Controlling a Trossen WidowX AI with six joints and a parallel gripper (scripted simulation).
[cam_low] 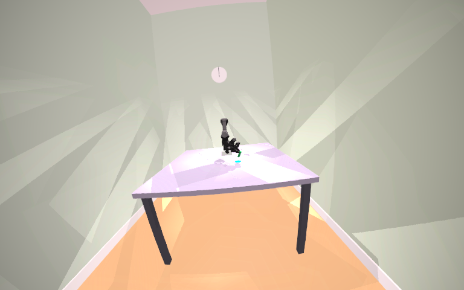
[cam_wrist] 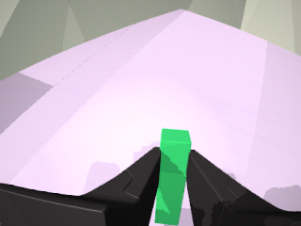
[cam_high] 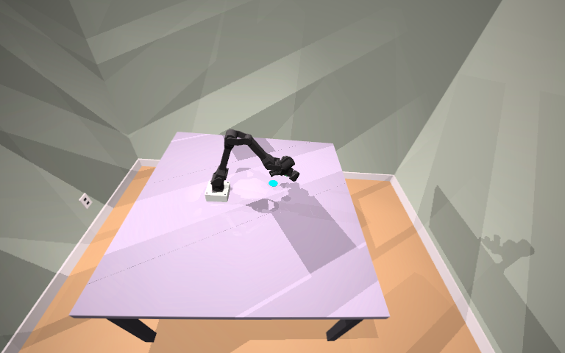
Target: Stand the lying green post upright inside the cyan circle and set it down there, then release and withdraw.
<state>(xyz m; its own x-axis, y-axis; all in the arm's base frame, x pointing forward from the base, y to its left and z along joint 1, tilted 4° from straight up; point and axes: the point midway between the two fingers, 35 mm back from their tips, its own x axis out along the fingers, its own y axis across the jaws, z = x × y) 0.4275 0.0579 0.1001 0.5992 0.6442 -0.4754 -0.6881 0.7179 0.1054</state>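
My gripper tip is now 12 cm above the cyan circle, 10 cm past it and 1 cm to the left of it. The rest, counted from my gripper tip: green post 2 cm below, 1 cm behind.
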